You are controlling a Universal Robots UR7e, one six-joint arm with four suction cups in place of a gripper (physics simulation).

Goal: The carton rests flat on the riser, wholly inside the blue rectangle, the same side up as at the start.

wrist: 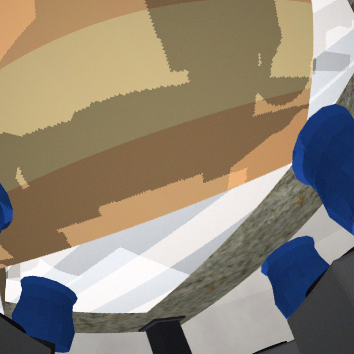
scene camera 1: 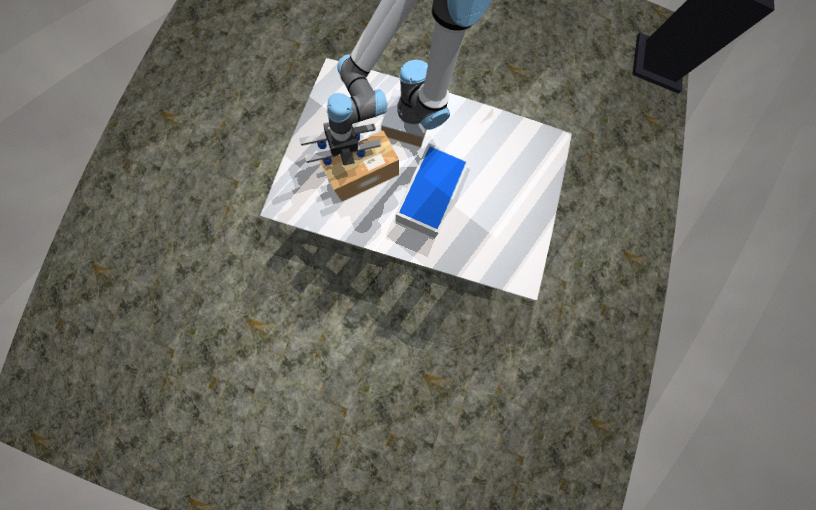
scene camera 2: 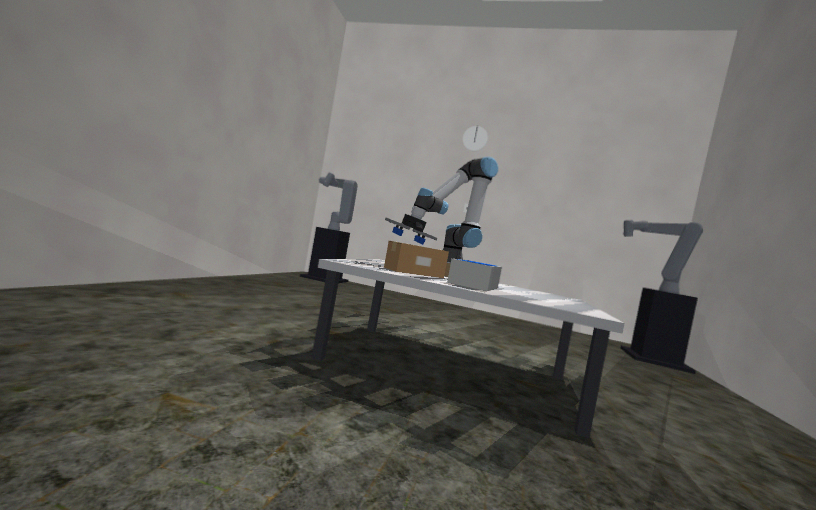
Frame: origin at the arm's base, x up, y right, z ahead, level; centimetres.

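Where they show: end effector, tool point: [wrist: 158, 245] [scene camera 2: 407, 238]; arm's base, origin of the base link: [scene camera 1: 413, 109] [scene camera 2: 450, 261].
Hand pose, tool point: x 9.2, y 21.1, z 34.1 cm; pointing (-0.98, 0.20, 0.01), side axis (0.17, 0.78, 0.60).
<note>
Things, the pixels of their centre, and the offset from my tool point. Level surfaces: height alone.
- brown carton, body centre: [wrist: 35, 87] [scene camera 1: 361, 167] [scene camera 2: 416, 259] dx -10.5, dy -7.3, dz +0.6 cm
- white table, its level: dx -18.1 cm
- grey riser, body centre: [scene camera 1: 431, 191] [scene camera 2: 476, 274] dx -12.0, dy -40.7, dz +1.1 cm
- blue rectangle, body centre: [scene camera 1: 433, 186] dx -6.0, dy -40.7, dz +1.1 cm
The brown carton [scene camera 1: 367, 176] [scene camera 2: 415, 259] [wrist: 140, 105] lies flat on the white table [scene camera 1: 507, 230] [scene camera 2: 551, 305], label side up, left of the riser. The grey riser [scene camera 1: 415, 225] [scene camera 2: 473, 275] carries the blue rectangle [scene camera 1: 432, 186] on top, with nothing on it. My suction gripper [scene camera 1: 341, 147] [scene camera 2: 409, 231] hangs just above the carton's top with a small gap showing in scene camera 2. It holds nothing. In the wrist view the carton's top fills most of the picture, with blue suction cups [wrist: 324, 147] at the edges.
The arm's base [scene camera 1: 419, 117] stands at the table's back edge, close behind the carton and the riser. Two grey arms on black pedestals [scene camera 2: 330, 249] [scene camera 2: 663, 324] stand by the walls. The table's left edge lies close beside the carton.
</note>
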